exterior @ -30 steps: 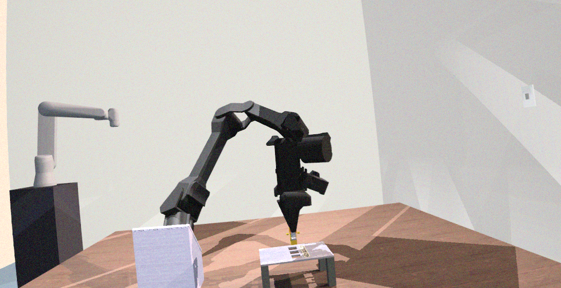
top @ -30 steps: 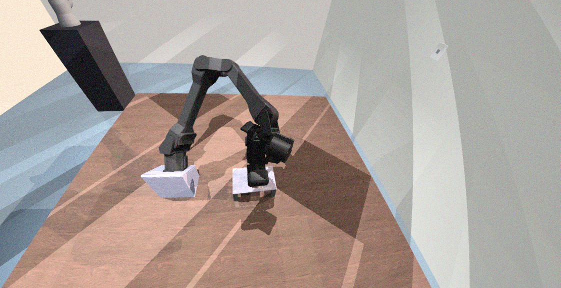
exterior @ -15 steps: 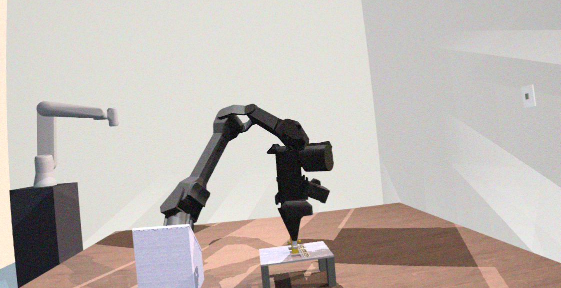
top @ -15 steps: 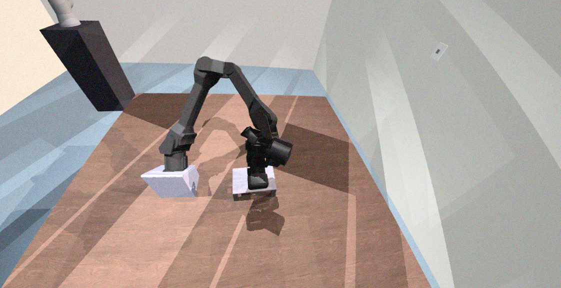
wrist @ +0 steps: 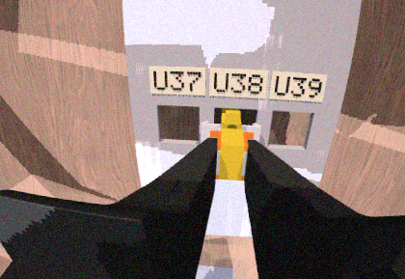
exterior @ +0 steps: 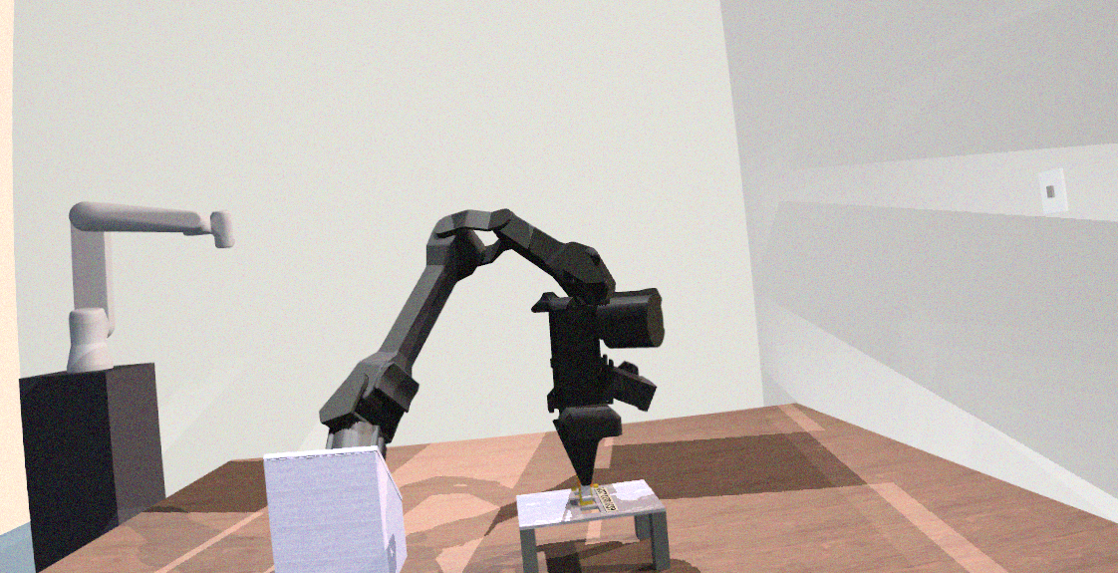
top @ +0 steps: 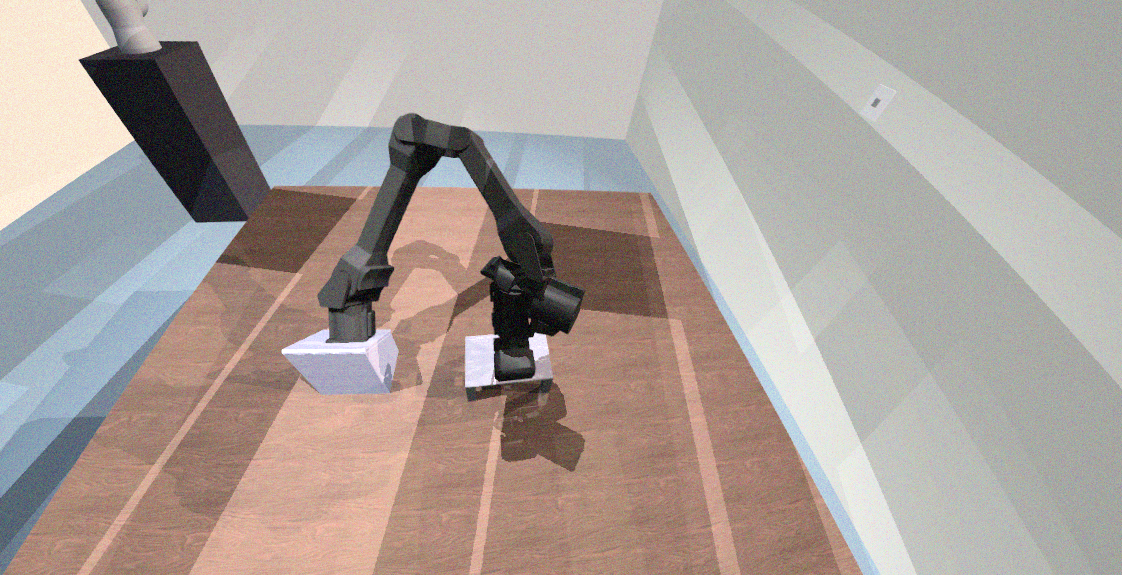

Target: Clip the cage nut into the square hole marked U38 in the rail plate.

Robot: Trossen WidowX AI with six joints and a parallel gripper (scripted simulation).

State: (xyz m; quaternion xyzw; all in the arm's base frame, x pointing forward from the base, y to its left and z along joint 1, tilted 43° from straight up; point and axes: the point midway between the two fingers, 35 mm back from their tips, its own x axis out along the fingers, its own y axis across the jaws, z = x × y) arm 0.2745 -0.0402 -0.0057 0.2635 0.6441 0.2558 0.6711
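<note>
Right now my gripper tip is 1 cm above the cage nut.
</note>
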